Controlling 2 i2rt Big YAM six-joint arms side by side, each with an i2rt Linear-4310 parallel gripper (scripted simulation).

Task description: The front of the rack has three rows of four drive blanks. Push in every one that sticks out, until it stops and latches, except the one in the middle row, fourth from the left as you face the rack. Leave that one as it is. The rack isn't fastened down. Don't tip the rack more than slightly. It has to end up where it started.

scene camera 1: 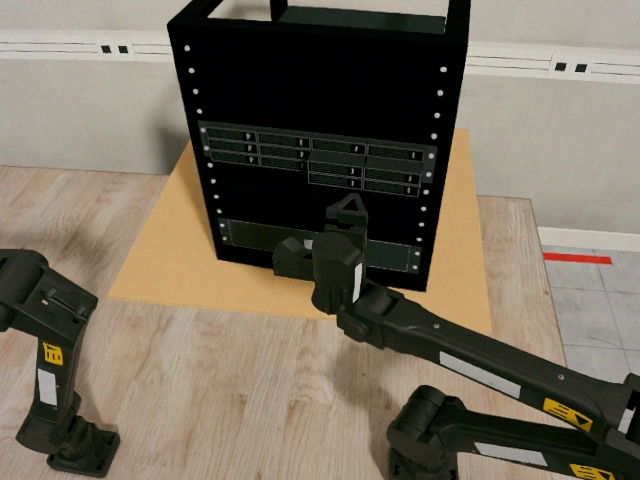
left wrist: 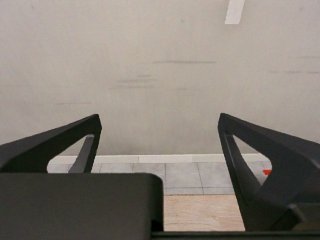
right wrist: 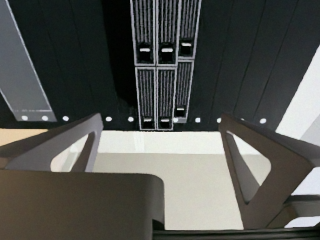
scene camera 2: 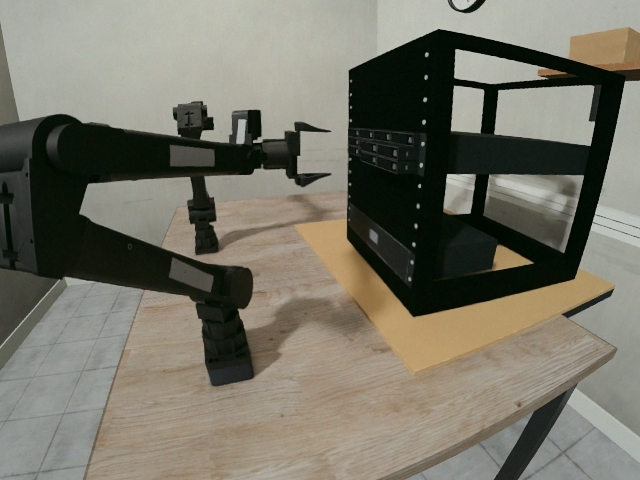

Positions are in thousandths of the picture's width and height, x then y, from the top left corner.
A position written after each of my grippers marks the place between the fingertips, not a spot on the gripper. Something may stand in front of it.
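Note:
Scene camera 1 gives me a black rack (scene camera 1: 618, 164) and a tan board (scene camera 1: 271, 547). In scene camera 2 I see the rack (scene camera 2: 616, 461) again, along with the board (scene camera 2: 660, 716) and my right gripper (scene camera 2: 516, 318). The left wrist view shows me my left gripper (left wrist: 498, 502), but the rack is out of frame in the left wrist view. In the right wrist view there are a drive blank (right wrist: 458, 352) and a drive blank (right wrist: 517, 315), and I also find the rack (right wrist: 211, 281) and my right gripper (right wrist: 502, 498) there.

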